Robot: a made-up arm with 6 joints. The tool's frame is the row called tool.
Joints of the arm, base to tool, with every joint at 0 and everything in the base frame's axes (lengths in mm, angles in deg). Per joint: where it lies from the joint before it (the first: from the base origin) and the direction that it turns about. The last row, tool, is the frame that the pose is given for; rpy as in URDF.
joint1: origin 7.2 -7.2 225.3 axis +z
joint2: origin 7.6 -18.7 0.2 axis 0.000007 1 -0.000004
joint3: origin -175.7 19.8 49.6 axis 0.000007 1 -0.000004
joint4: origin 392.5 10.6 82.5 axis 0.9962 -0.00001 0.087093
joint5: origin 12.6 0.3 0.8 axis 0.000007 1 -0.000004
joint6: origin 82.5 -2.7 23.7 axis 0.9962 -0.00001 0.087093
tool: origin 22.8 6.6 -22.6 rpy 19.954 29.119 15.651
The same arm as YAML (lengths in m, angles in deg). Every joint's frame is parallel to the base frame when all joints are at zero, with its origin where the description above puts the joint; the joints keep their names.
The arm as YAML. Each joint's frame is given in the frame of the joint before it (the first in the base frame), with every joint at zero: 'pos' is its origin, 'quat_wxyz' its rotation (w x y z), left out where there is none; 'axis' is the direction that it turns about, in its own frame. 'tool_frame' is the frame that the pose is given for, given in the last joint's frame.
length_unit: m
angle_unit: deg
joints:
  - joint: joint1
    pos: [0.0072, -0.0072, 0.2253]
    axis: "+z"
  - joint: joint2
    pos: [0.0076, -0.0187, 0.0002]
    axis: "+y"
  - joint: joint3
    pos: [-0.1757, 0.0198, 0.0496]
    axis: "+y"
  - joint: joint4
    pos: [0.3925, 0.0106, 0.0825]
    axis: [0.9962, 0.0, 0.0871]
  - joint: joint5
    pos: [0.0126, 0.0003, 0.0008]
    axis: "+y"
  - joint: joint6
    pos: [0.0825, -0.0027, 0.0237]
    axis: [0.9962, 0.0, 0.0871]
tool_frame:
  pos: [0.0228, 0.0066, -0.0226]
  quat_wxyz: [0.950303, 0.132417, 0.26811, 0.086644]

